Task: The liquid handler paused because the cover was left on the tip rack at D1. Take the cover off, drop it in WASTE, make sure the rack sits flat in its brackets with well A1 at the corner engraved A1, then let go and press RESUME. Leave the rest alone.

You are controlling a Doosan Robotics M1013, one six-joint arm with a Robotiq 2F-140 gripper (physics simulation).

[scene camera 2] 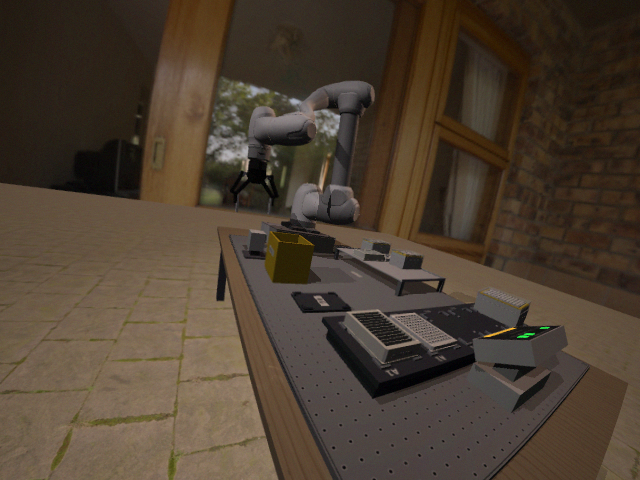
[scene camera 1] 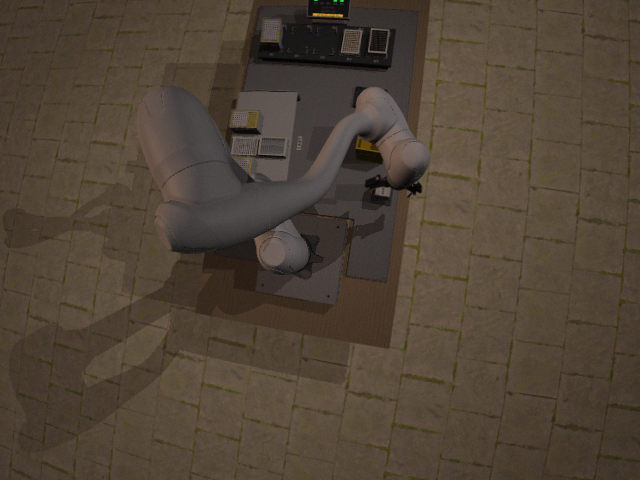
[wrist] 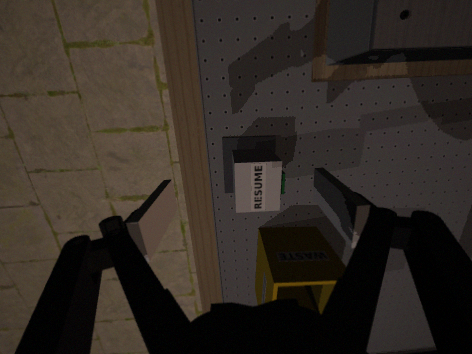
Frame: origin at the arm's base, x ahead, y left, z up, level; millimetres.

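Seen in the pictures: gripper, between the fingertips: (scene camera 2: 252,213) (scene camera 1: 390,191) (wrist: 243,189); arm's base, origin of its link: (scene camera 2: 301,230).
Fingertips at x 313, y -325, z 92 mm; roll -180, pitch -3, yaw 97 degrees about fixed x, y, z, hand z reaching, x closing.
Offsets run from my fingertips to a thing's top centre. "pt": to the spot under its first point.
My gripper (scene camera 1: 393,187) (scene camera 2: 253,207) (wrist: 243,189) is open and empty, pointing down high above the white RESUME box @(29 mm ahead, 27 mm left, 71 mm down) (scene camera 1: 382,192) (scene camera 2: 256,241) (wrist: 258,187), which shows between the fingers in the wrist view. The yellow WASTE bin @(237 mm ahead, 115 mm left, 40 mm down) (scene camera 1: 368,149) (scene camera 2: 289,260) (wrist: 300,267) stands beside the box; little of its inside shows. The tip rack at D1 @(657 mm ahead, 683 mm left, 51 mm down) (scene camera 1: 270,32) (scene camera 2: 501,305), pale with a yellow band, stands at the left end of the black deck (scene camera 1: 310,60) (scene camera 2: 361,373) in scene camera 1. Its cover, exact seating and well A1 cannot be made out.
Two pale labware plates @(688 mm ahead, 311 mm left, 115 mm down) (scene camera 1: 351,41) @(698 mm ahead, 187 mm left, 98 mm down) (scene camera 1: 378,40) sit at the deck's other end. A display (scene camera 1: 328,9) (scene camera 2: 519,343) stands behind the deck. A raised shelf @(pt 321 mm ahead, 563 mm left, 115 mm down) (scene camera 1: 279,105) (scene camera 2: 408,272) holds several racks. A black labelled pad @(pt 459 mm ahead, 168 mm left, 166 mm down) (scene camera 2: 320,301) lies between bin and deck.
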